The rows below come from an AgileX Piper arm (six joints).
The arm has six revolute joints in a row. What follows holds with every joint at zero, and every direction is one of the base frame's.
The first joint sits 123 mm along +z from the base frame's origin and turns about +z.
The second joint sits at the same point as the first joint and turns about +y.
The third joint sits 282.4 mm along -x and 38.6 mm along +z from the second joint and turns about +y.
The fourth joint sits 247.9 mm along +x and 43.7 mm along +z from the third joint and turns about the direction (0.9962, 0, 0.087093).
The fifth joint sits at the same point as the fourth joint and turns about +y.
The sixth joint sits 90.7 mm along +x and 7.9 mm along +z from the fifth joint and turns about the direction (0.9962, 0, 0.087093).
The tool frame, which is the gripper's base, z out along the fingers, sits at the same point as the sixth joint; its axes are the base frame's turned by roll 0, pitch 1.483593 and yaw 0 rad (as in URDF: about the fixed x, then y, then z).
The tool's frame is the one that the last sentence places.
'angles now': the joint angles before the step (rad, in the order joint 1, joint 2, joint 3, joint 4, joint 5, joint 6). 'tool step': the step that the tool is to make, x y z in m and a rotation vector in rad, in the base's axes. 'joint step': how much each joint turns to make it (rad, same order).
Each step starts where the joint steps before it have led.
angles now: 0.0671 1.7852 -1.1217 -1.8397 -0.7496 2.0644
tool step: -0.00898 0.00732 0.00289 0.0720 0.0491 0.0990
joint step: 0.0000 0.0000 0.0000 0.0000 -0.1312 0.0132
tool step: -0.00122 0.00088 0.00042 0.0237 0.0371 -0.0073
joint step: 0.0000 0.0001 0.0000 0.0000 -0.0172 0.0411
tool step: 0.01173 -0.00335 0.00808 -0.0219 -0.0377 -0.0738
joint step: 0.0000 0.0021 -0.0398 -0.0001 0.0724 0.0283
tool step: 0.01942 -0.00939 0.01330 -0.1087 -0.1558 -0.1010
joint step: 0.0000 0.0000 -0.0561 0.0002 0.1655 -0.0739
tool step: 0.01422 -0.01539 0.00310 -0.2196 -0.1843 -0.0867
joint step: 0.0001 0.0000 -0.0131 0.0000 0.2187 -0.1943
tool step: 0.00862 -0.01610 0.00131 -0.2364 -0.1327 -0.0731
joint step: -0.0001 0.0000 0.0000 -0.0002 0.2012 -0.1960
